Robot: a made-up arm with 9 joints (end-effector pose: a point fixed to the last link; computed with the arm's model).
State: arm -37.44 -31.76 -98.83 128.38 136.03 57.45 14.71 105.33 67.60
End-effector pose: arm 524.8 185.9 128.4 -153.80 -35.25 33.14
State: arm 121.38 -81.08 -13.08 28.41 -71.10 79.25 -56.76 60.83 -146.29
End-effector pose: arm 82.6 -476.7 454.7 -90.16 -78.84 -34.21
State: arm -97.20 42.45 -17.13 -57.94 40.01 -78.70 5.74 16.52 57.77
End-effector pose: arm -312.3 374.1 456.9 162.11 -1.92 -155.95
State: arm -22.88 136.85 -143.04 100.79 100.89 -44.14 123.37 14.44 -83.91
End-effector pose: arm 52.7 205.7 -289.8 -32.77 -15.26 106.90
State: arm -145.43 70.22 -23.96 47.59 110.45 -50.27 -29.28 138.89 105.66
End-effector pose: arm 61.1 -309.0 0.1 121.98 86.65 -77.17
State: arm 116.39 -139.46 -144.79 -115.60 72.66 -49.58 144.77 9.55 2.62
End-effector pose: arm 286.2 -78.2 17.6 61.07 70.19 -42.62
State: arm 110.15 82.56 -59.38 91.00 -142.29 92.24 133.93 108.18 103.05
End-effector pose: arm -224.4 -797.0 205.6 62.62 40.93 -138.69
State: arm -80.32 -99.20 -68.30 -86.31 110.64 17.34 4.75 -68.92 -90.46
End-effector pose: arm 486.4 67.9 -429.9 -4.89 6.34 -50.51
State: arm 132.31 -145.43 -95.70 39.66 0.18 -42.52 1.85 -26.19 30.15
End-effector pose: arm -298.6 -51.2 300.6 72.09 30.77 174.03
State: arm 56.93 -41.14 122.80 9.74 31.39 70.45 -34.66 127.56 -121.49
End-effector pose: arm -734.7 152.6 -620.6 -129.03 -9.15 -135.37
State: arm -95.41 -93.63 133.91 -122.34 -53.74 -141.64 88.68 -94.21 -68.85
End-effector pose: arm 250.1 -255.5 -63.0 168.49 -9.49 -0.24
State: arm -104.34 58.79 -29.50 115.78 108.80 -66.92 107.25 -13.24 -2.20
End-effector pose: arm 600.5 65.2 424.0 -22.26 -23.99 -58.19
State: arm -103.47 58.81 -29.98 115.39 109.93 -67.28 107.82 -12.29 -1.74
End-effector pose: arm 607.2 74.1 409.6 -24.12 -23.67 -56.46
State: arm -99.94 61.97 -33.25 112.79 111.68 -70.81 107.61 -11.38 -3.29
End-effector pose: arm 653.5 132.8 338.3 -34.06 -22.87 -47.05
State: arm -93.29 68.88 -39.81 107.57 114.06 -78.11 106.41 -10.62 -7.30
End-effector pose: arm 715.4 236.2 169.4 -52.89 -17.09 -30.04
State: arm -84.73 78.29 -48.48 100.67 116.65 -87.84 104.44 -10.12 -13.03
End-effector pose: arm 720.7 322.5 -94.9 -73.19 -1.67 -13.49
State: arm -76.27 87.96 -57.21 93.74 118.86 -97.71 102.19 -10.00 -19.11
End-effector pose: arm 632.4 335.1 -363.3 -88.07 19.64 -3.83
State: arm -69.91 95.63 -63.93 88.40 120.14 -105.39 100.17 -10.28 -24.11
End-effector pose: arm 507.3 296.9 -536.5 -96.84 38.12 -0.30
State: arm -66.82 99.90 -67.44 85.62 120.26 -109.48 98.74 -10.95 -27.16
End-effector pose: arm 428.7 267.7 -606.7 -100.48 47.80 0.61
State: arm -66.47 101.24 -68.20 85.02 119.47 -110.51 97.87 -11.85 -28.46
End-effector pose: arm 414.5 266.1 -619.7 -100.53 49.28 1.17
